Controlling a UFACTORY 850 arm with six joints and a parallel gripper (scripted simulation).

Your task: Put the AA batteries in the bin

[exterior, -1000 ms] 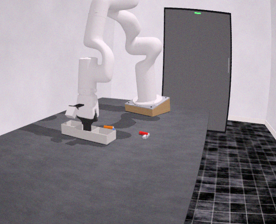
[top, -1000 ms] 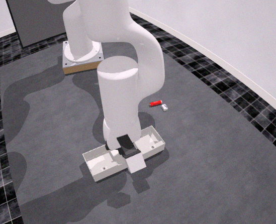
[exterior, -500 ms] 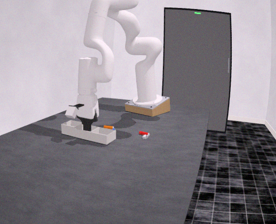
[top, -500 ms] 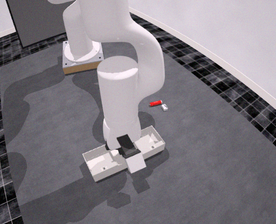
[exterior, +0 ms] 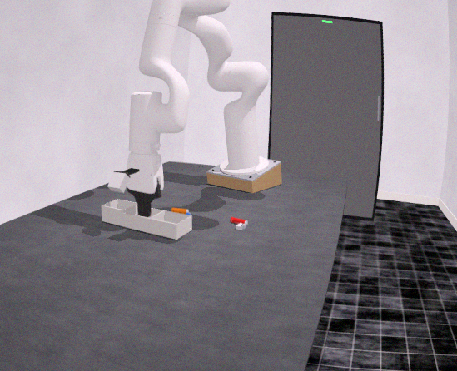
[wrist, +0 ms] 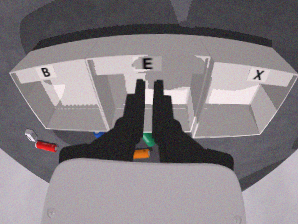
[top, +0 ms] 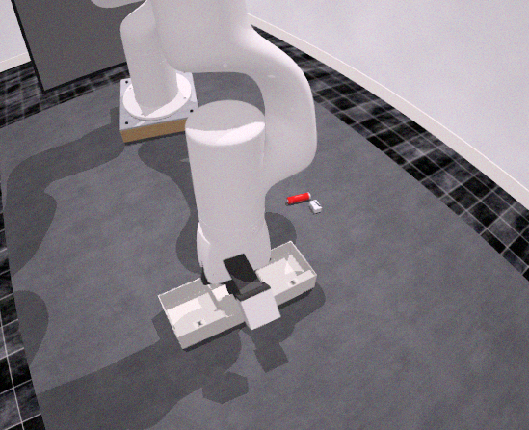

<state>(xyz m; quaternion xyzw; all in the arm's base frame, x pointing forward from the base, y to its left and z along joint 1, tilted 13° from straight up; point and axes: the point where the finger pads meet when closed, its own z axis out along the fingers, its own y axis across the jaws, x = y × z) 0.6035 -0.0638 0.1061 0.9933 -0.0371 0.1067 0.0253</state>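
Right now the white three-compartment tray is 2 cm below my hand. From my hand the other things lie so: blue battery: 11 cm behind, 7 cm to the left, 4 cm below; then orange AA battery: 15 cm behind, 3 cm to the left, 4 cm below; then green AA battery: 9 cm behind, 1 cm to the left, 4 cm below.
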